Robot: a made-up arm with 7 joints.
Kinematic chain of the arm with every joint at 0, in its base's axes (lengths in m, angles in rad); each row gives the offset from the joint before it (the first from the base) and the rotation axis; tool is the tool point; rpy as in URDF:
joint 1: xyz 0 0 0.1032 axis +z
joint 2: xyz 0 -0.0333 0.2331 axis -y
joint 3: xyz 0 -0.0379 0.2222 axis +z
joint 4: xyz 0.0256 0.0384 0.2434 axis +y
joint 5: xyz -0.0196 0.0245 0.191 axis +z
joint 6: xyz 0 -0.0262 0.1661 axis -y
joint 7: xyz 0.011 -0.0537 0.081 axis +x
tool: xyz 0 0 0 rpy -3.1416 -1.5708 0
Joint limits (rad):
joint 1: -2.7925..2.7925
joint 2: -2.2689..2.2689
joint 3: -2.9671..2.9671
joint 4: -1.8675..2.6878
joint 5: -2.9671..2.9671
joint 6: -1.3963..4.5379
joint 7: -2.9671..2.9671
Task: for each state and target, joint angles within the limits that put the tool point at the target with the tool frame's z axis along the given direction. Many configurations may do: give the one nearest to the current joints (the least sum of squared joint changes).
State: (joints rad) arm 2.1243 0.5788 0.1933 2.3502 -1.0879 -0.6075 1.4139
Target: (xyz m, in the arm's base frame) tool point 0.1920 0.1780 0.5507 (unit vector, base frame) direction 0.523 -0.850 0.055
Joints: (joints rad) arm 1.5567 0.4131 -0.3836 2.6878 -1.2310 -0.6022 1.4139
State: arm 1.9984 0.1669 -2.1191 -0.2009 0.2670 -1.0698 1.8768
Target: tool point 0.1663 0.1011 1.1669 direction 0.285 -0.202 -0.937
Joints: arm 1.5985 -0.1635 -2.0638 -0.0055 0.3059 -1.2875 1.8768
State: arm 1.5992 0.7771 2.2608 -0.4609 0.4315 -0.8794 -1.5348
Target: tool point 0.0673 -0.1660 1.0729 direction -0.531 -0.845 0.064
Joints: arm 1.1199 0.6468 2.9262 -1.1692 0.0601 -0.4612 -1.5348
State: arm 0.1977 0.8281 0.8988 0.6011 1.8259 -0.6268 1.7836
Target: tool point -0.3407 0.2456 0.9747 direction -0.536 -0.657 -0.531
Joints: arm 0.2335 0.3865 1.1783 0.9140 2.0519 -0.8812 1.7836
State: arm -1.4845 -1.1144 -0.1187 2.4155 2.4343 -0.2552 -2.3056
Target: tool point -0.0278 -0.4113 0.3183 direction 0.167 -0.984 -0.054
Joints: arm -1.5530 -0.4838 -0.2485 2.2200 2.7272 0.4292 -2.3056
